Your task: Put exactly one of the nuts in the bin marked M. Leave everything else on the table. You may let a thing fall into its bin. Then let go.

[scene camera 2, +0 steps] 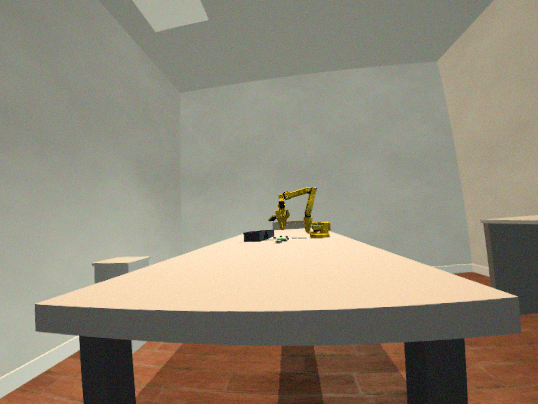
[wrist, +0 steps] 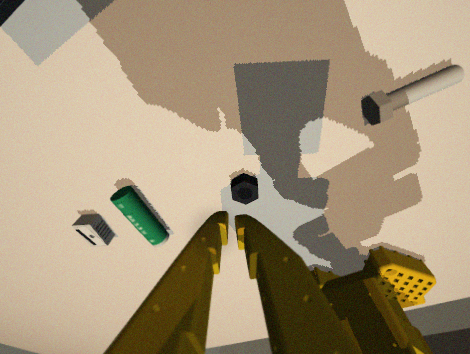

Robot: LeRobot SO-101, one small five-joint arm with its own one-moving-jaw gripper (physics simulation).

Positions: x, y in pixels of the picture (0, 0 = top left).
Labels:
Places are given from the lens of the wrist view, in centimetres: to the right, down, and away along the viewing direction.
green battery (wrist: 126, 199): -7, 1, 12
sharpener (wrist: 92, 228): -10, 4, 14
The marked spots on the green battery and the sharpener are 5 cm apart.

